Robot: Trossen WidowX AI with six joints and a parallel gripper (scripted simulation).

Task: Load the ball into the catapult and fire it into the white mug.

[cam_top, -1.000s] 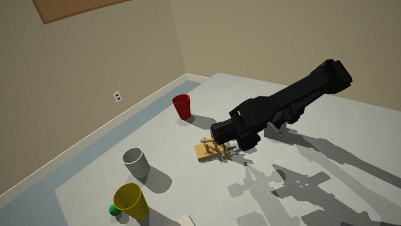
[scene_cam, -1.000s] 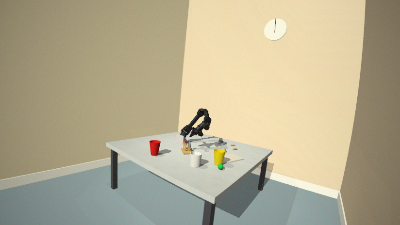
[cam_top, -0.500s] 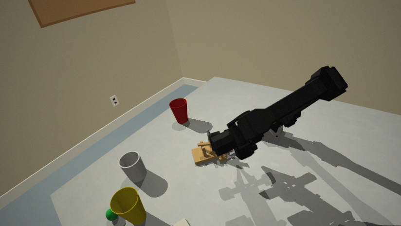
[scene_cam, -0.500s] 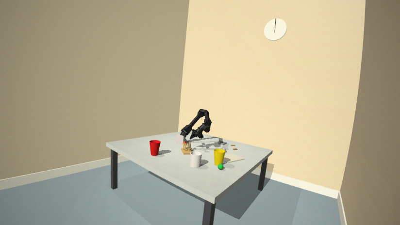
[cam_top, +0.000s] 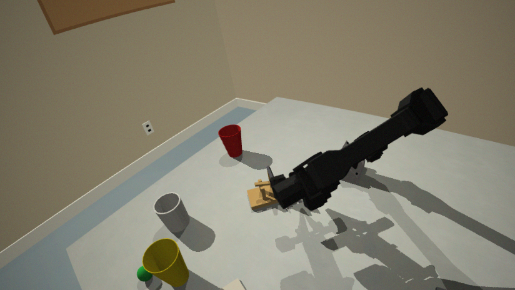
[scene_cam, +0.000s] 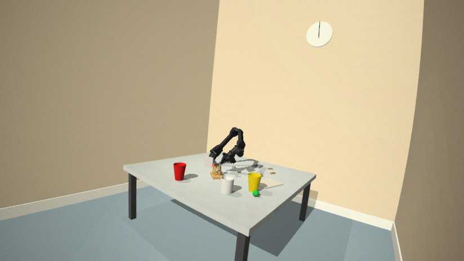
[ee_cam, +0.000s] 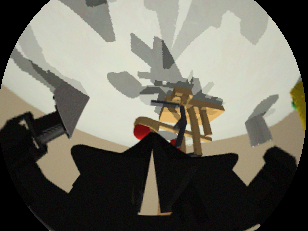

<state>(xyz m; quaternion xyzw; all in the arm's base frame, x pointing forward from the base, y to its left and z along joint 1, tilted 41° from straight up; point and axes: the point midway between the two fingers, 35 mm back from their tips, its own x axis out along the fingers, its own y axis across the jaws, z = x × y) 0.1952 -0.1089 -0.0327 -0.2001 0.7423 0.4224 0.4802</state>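
The small red ball is 5 cm behind my gripper tip, 2 cm to the right of it and 2 cm below it. Round my gripper tip: red cup 13 cm behind, 36 cm to the right, 5 cm below; grey ball 31 cm ahead, 17 cm to the left, 6 cm below; white mug 26 cm ahead, 32 cm to the right, 5 cm below.
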